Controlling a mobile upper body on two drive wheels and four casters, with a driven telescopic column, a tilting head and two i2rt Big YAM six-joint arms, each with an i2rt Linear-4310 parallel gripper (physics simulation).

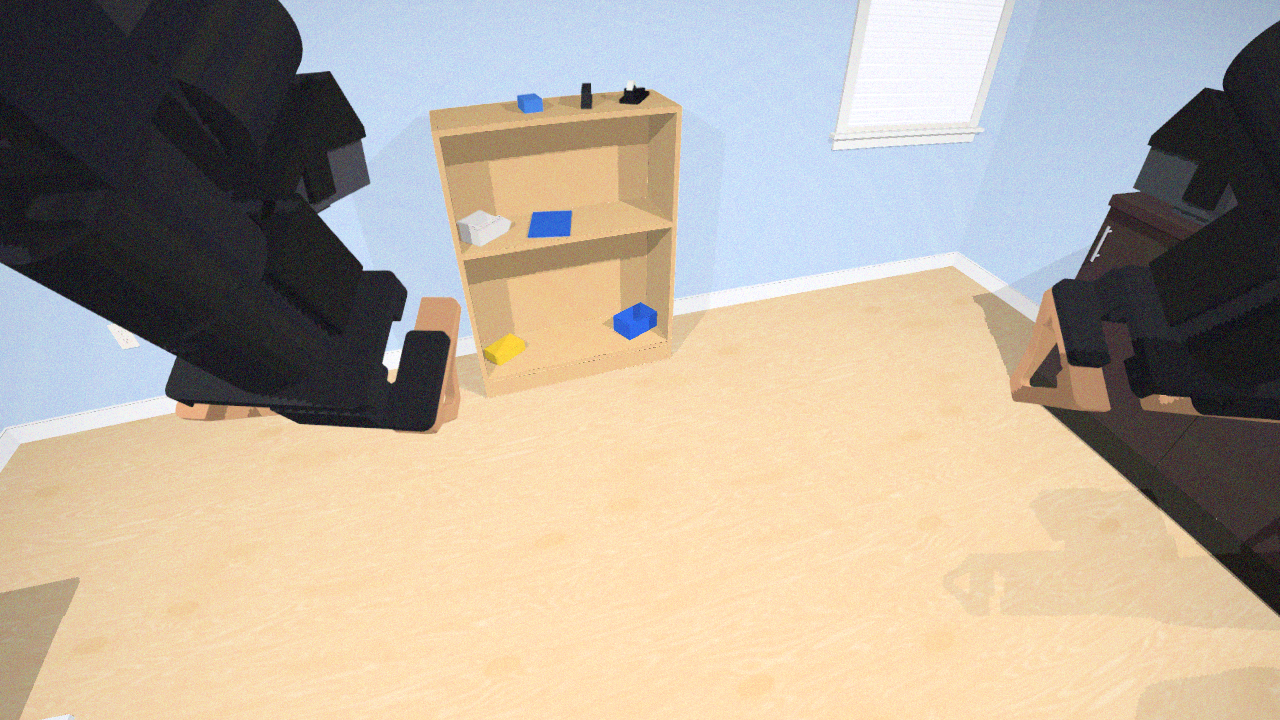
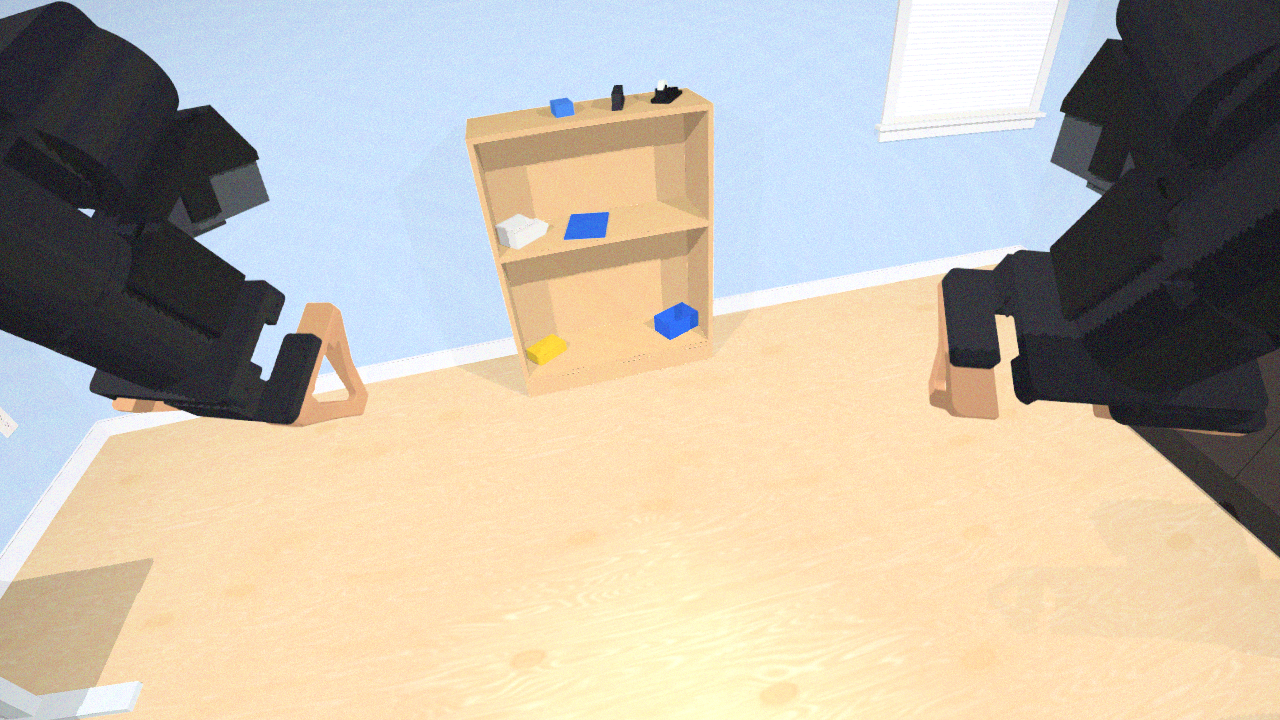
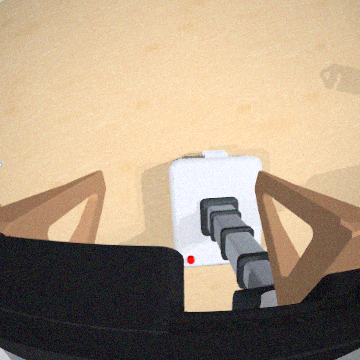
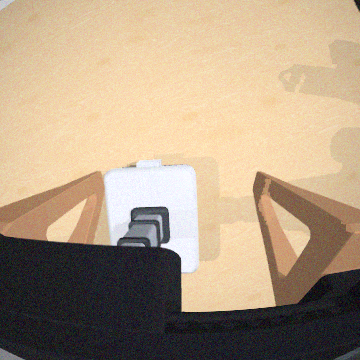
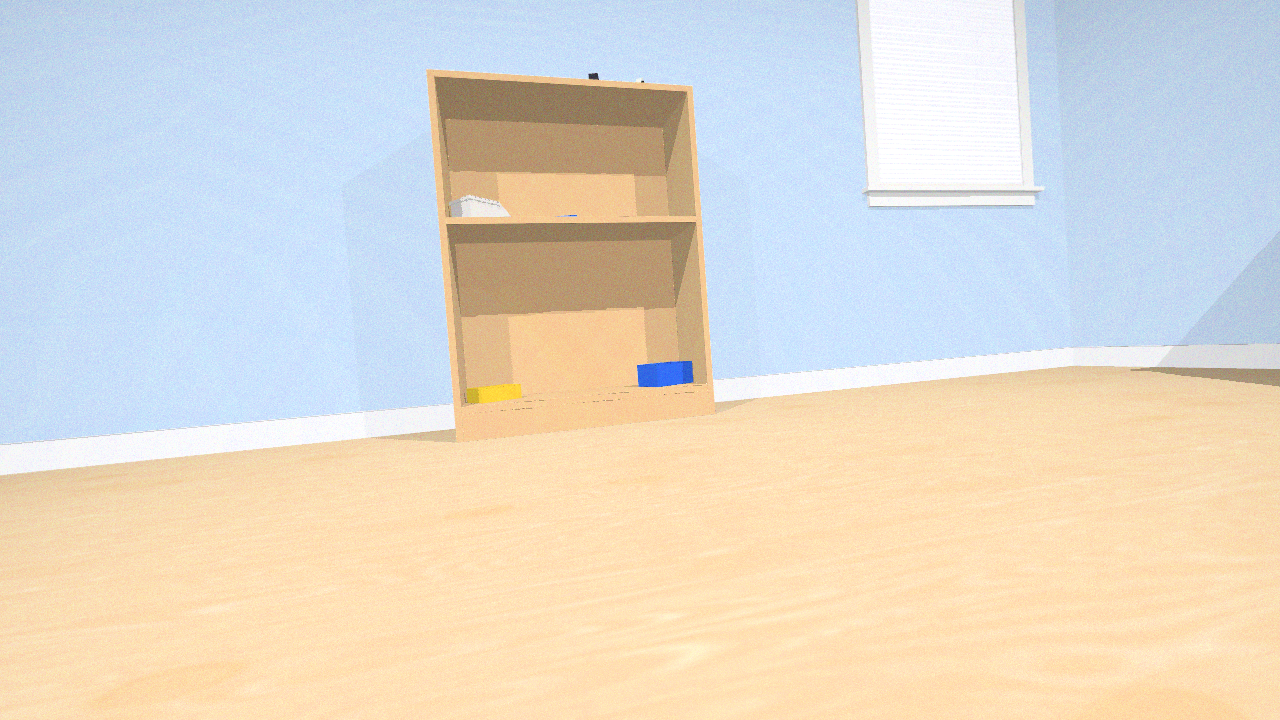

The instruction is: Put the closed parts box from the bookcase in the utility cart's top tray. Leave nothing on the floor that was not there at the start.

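Frame: origin at the left arm's base, x ahead, y left, z up, level; millimetres.
Seen in the pictures: left gripper, between the fingertips: [image 1: 380, 404] [image 2: 303, 400] [image 3: 179, 178]; right gripper, between the fingertips: [image 1: 1079, 395] [image 2: 1014, 400] [image 4: 178, 179].
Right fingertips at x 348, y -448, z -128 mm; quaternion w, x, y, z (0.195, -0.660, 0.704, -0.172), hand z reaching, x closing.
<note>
Pixels of each thing's top centre, then the offset from my right fingertips to it. "spot": a spot on its surface instead.
- white box, a spot on its surface: [image 5: 478, 207] [image 1: 484, 231] [image 2: 521, 234] spot: dx +1476, dy +811, dz -593 mm
- flat blue item, centre of its top: [image 1: 550, 222] [image 2: 587, 224] dx +1624, dy +607, dz -629 mm
- small blue block, centre of its top: [image 1: 529, 97] [image 2: 561, 101] dx +1610, dy +636, dz -181 mm
- black upright item, centre of its top: [image 1: 586, 87] [image 2: 617, 88] dx +1681, dy +459, dz -167 mm
- tape dispenser, centre of its top: [image 2: 666, 77] [image 1: 634, 77] dx +1747, dy +299, dz -151 mm
The bookcase [image 1: 581, 367] [image 2: 617, 371] [image 5: 581, 415] stands against the wall. A white box [image 1: 484, 228] [image 2: 520, 231] [image 5: 478, 207] with a sloped front sits at the left of its middle shelf. A yellow box [image 1: 504, 349] [image 2: 546, 349] [image 5: 494, 394] is at the bottom left, and a blue bin [image 1: 634, 321] [image 2: 675, 321] [image 5: 665, 374] with an open-looking top is at the bottom right. I cannot tell for certain which is the closed parts box. My left gripper [image 3: 179, 178] and my right gripper [image 4: 178, 179] are open and empty, far in front of the bookcase. The utility cart does not show.
A flat blue item [image 1: 549, 223] [image 2: 586, 225] lies on the middle shelf. A small blue block [image 1: 529, 102] [image 2: 561, 107], a black upright item [image 1: 586, 95] [image 2: 617, 97] and a tape dispenser [image 1: 634, 94] [image 2: 665, 93] stand on top. A dark cabinet [image 1: 1154, 234] is at the right.
</note>
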